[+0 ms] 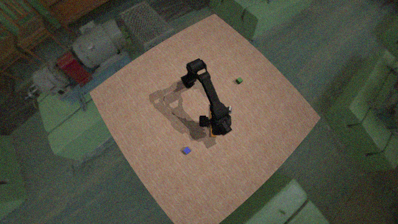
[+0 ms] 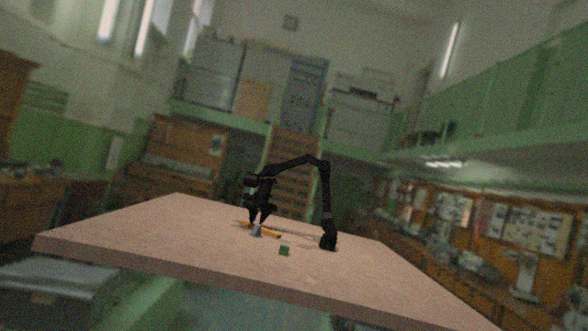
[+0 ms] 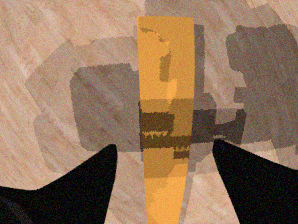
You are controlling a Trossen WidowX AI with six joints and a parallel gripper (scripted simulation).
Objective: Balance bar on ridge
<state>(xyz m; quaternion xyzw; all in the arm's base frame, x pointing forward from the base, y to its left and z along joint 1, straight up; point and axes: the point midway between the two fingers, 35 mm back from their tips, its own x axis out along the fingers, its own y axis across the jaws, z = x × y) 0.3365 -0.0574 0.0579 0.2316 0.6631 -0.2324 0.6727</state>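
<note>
Now: gripper tip 3 cm past the orange bar, 2 cm to the right of it and 2 cm above it. The rest, counted from my gripper tip: small green cube 35 cm to the left, 12 cm behind, 1 cm below; small blue cube 23 cm to the right, 2 cm ahead, 1 cm below.
</note>
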